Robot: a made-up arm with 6 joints. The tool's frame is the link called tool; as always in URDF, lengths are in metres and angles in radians.
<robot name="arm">
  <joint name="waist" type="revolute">
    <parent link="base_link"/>
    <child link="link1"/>
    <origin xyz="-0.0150 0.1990 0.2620" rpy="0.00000 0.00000 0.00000"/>
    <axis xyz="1 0 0"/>
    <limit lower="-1.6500" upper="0.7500" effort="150" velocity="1.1"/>
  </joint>
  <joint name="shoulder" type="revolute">
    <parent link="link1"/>
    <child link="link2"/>
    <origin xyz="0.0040 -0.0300 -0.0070" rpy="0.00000 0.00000 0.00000"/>
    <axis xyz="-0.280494 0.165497 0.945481"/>
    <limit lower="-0.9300" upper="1.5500" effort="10" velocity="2.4"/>
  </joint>
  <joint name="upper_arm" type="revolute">
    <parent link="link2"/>
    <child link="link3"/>
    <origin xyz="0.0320 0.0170 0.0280" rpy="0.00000 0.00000 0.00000"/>
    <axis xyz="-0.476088 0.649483 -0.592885"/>
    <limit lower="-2.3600" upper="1.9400" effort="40" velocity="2.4"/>
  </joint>
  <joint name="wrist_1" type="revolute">
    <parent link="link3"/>
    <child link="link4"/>
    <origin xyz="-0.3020 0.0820 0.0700" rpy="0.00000 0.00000 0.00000"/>
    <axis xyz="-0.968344 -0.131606 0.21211"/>
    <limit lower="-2.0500" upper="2.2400" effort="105" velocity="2.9"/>
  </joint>
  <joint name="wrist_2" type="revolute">
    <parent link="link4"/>
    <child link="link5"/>
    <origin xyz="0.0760 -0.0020 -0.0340" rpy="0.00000 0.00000 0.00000"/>
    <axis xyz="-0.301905 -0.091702 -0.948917"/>
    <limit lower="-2.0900" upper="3.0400" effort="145" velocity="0.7"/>
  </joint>
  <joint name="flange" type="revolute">
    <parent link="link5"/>
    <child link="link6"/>
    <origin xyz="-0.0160 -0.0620 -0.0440" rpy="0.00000 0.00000 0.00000"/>
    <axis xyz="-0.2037 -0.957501 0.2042"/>
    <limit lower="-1.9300" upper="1.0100" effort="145" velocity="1.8"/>
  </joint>
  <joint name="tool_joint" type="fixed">
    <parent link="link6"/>
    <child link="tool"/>
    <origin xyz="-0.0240 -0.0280 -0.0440" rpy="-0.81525 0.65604 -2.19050"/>
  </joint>
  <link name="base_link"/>
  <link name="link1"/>
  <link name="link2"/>
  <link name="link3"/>
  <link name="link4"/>
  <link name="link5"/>
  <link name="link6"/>
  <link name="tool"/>
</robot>
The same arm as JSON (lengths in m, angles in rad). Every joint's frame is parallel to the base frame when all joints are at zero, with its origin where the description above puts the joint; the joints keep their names.
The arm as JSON. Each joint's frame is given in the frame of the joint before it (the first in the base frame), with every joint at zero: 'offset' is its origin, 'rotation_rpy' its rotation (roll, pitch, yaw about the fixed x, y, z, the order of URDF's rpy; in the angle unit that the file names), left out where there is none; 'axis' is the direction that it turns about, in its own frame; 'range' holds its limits. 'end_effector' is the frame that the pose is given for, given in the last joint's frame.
{"length_unit": "m", "angle_unit": "rad", "chain": [{"id": "waist", "offset": [-0.015, 0.199, 0.262], "axis": "+x", "range": [-1.65, 0.75]}, {"id": "shoulder", "offset": [0.004, -0.03, -0.007], "axis": [-0.280494, 0.165497, 0.945481], "range": [-0.93, 1.55]}, {"id": "upper_arm", "offset": [0.032, 0.017, 0.028], "axis": [-0.476088, 0.649483, -0.592885], "range": [-2.36, 1.94]}, {"id": "wrist_1", "offset": [-0.302, 0.082, 0.07], "axis": [-0.968344, -0.131606, 0.21211], "range": [-2.05, 2.24]}, {"id": "wrist_2", "offset": [0.076, -0.002, -0.034], "axis": [-0.301905, -0.091702, -0.948917], "range": [-2.09, 3.04]}, {"id": "flange", "offset": [-0.016, -0.062, -0.044], "axis": [-0.2037, -0.957501, 0.2042], "range": [-1.93, 1.01]}], "end_effector": {"offset": [-0.024, -0.028, -0.044], "rotation_rpy": [-0.8153, 0.656, -2.1905]}}
